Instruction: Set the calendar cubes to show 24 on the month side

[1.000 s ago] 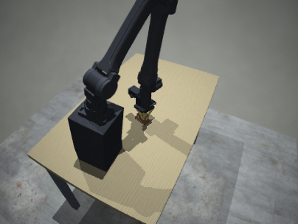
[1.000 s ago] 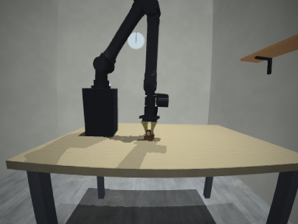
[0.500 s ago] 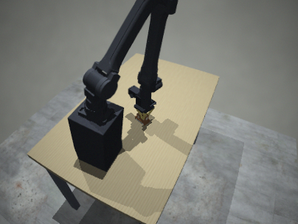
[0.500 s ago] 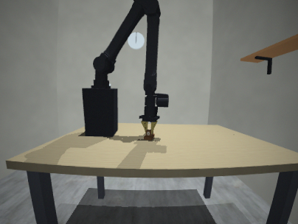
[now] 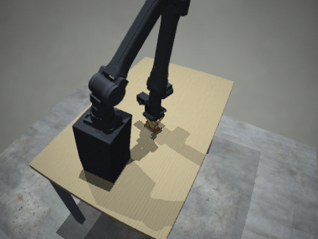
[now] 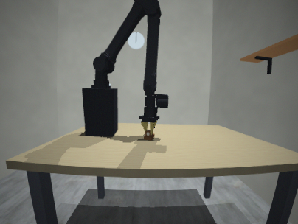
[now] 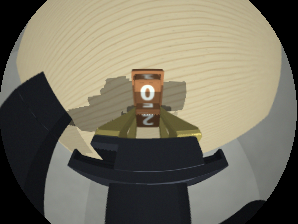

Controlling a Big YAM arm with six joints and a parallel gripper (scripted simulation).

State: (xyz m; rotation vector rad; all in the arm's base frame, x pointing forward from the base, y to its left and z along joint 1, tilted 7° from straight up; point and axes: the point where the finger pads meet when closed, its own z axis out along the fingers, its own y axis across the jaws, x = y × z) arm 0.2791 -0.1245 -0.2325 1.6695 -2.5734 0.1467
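The brown tray is 3 cm below my hand, 2 cm to the left of it and 1 cm ahead of it. From my hand the other things lie so: brown digit cube (right at my hand).
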